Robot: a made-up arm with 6 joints. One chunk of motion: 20 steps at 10 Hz.
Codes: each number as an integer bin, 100 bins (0 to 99) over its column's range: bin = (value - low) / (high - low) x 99, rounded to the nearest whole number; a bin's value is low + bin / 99 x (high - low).
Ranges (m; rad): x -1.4..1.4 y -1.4..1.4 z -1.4..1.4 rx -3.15..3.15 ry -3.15..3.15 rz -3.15..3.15
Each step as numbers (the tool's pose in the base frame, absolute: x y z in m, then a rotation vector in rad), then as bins.
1 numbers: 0.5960 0.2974 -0.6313 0.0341 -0.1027 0.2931
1 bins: 71 60 27 50 48 54
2 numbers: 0.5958 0.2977 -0.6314 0.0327 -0.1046 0.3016
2 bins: 71 60 27 50 48 54
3 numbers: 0.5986 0.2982 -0.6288 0.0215 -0.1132 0.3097
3 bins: 71 60 27 50 48 54
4 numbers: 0.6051 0.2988 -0.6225 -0.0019 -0.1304 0.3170
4 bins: 71 60 27 49 47 54
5 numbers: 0.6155 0.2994 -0.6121 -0.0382 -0.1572 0.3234
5 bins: 71 60 28 49 47 55
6 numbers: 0.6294 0.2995 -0.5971 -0.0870 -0.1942 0.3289
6 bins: 72 60 28 48 46 55
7 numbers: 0.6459 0.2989 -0.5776 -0.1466 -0.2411 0.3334
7 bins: 72 60 29 47 46 55
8 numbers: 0.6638 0.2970 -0.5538 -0.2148 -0.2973 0.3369
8 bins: 73 60 30 46 45 55
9 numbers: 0.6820 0.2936 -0.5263 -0.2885 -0.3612 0.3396
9 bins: 74 60 31 45 44 55
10 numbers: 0.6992 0.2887 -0.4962 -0.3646 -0.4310 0.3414
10 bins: 74 60 32 44 43 55
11 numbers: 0.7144 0.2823 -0.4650 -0.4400 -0.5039 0.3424
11 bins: 75 59 33 43 42 55
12 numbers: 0.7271 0.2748 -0.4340 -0.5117 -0.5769 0.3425
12 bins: 75 59 34 41 40 55
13 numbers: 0.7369 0.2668 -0.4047 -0.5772 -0.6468 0.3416
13 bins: 76 59 35 40 39 55
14 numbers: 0.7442 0.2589 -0.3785 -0.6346 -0.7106 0.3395
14 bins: 76 59 36 40 38 55
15 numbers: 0.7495 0.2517 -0.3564 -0.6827 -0.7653 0.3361
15 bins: 76 58 37 39 37 55
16 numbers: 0.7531 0.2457 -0.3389 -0.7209 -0.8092 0.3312
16 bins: 76 58 38 38 37 55
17 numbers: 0.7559 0.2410 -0.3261 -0.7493 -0.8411 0.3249
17 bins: 76 58 38 38 36 55
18 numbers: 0.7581 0.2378 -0.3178 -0.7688 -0.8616 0.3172
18 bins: 76 58 38 37 36 54
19 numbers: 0.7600 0.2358 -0.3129 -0.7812 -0.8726 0.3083
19 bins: 76 58 38 37 36 54
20 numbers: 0.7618 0.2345 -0.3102 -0.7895 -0.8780 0.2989
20 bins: 76 58 39 37 36 54
